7 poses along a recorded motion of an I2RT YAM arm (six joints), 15 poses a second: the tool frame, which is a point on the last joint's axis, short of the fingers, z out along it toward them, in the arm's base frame.
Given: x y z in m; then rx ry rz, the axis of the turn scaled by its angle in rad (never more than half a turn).
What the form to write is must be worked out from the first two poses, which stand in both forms.
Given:
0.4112, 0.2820, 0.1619, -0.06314, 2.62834, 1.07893
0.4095, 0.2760, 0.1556, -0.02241, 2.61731, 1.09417
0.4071, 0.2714, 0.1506, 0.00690, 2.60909, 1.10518
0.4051, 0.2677, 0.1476, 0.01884, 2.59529, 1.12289
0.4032, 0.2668, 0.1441, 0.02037, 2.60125, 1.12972
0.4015, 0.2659, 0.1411, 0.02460, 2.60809, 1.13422
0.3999, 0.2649, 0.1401, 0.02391, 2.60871, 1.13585
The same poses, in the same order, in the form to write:
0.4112, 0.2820, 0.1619, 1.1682, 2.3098, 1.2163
0.4095, 0.2760, 0.1556, 1.1834, 2.2960, 1.2005
0.4071, 0.2714, 0.1506, 1.1946, 2.2861, 1.1893
0.4051, 0.2677, 0.1476, 1.1990, 2.2699, 1.1845
0.4032, 0.2668, 0.1441, 1.2098, 2.2701, 1.1941
0.4015, 0.2659, 0.1411, 1.2208, 2.2718, 1.2020
0.3999, 0.2649, 0.1401, 1.2223, 2.2714, 1.2039

